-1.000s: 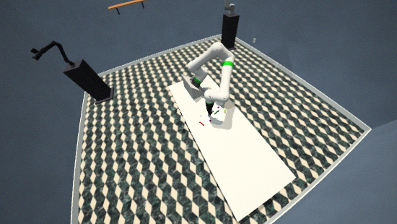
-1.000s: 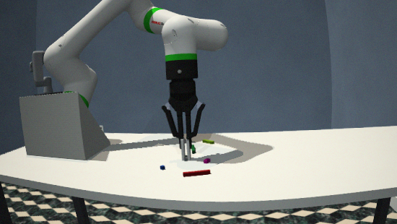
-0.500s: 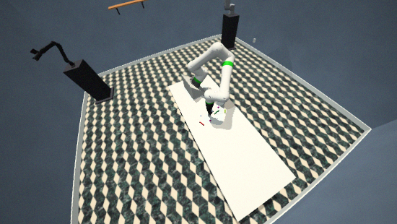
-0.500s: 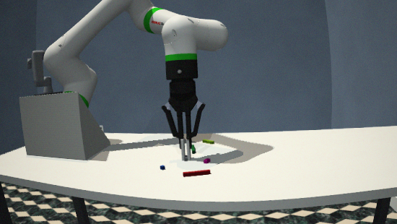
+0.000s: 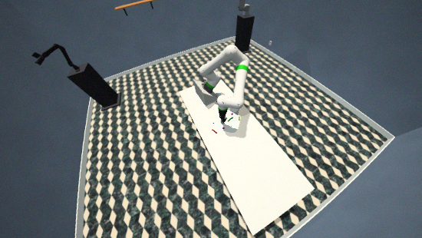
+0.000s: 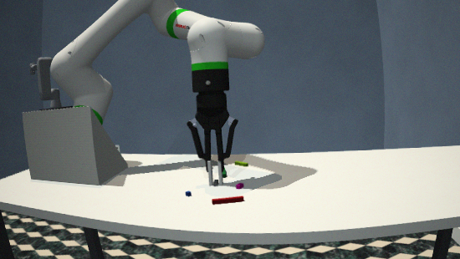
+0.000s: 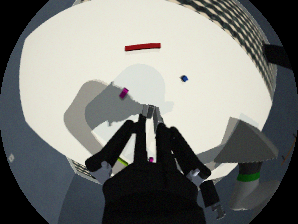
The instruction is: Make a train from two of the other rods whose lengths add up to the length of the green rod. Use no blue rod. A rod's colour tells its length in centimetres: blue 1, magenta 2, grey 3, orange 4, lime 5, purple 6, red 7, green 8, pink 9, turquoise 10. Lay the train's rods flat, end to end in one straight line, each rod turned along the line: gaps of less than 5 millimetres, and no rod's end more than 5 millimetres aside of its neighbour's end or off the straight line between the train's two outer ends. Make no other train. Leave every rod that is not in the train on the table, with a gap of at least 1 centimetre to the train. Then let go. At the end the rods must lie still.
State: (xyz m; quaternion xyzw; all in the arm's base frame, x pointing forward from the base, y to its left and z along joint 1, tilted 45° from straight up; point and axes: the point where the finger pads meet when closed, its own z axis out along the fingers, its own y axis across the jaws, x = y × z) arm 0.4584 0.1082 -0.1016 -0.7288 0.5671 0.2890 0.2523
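Right now the grey rod is 3 cm below my hand. The rest, counted from my hand: blue rod: 10 cm to the right, 4 cm behind, 3 cm below; red rod: 13 cm to the right, 7 cm ahead, 3 cm below; green rod: 10 cm to the left, 3 cm below, 1 cm behind.
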